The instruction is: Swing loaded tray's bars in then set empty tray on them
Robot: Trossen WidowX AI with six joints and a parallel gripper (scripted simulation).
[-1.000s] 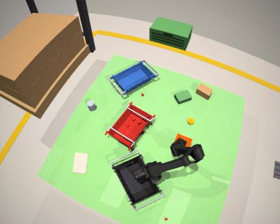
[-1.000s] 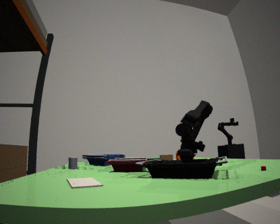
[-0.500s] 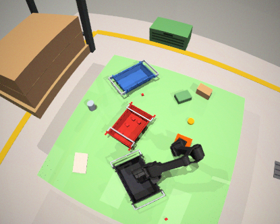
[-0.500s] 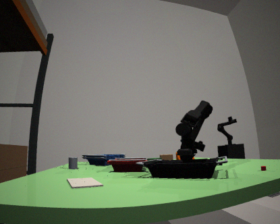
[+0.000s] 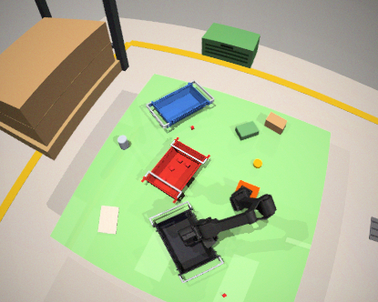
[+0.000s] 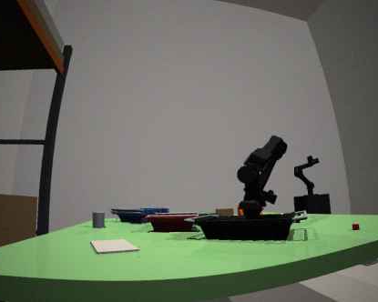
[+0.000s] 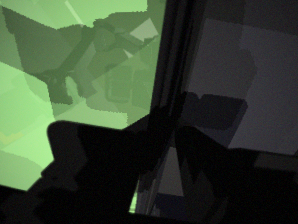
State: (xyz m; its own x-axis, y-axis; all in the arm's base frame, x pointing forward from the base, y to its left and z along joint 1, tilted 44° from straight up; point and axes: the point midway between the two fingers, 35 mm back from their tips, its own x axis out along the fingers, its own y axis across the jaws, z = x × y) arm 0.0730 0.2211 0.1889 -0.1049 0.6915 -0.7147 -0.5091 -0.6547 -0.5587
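The black tray is 40 mm ahead of my gripper tip, 70 mm to the left of it and 30 mm above it. Also, from my gripper tip: yellow disc (60 mm behind, 510 mm to the right); then green block (90 mm ahead, 670 mm to the right, 10 mm above); then white slab (440 mm ahead, 190 mm to the left, 10 mm below).
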